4 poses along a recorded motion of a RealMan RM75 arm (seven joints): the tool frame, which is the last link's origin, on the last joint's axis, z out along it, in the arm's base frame.
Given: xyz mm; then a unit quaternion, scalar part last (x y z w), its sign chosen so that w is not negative.
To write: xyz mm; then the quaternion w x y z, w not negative. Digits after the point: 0 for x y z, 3 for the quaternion.
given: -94 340 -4 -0.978 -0.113 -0.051 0.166
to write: -94 340 -4 0.166 -0.978 -0.113 -0.051
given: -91 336 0 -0.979 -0.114 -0.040 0.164
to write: -91 336 0 0.164 -0.979 -0.114 -0.040
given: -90 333 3 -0.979 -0.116 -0.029 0.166
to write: -90 333 3 0.166 -0.979 -0.116 -0.029
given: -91 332 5 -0.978 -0.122 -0.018 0.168
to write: -91 332 5 0.168 -0.978 -0.122 -0.018
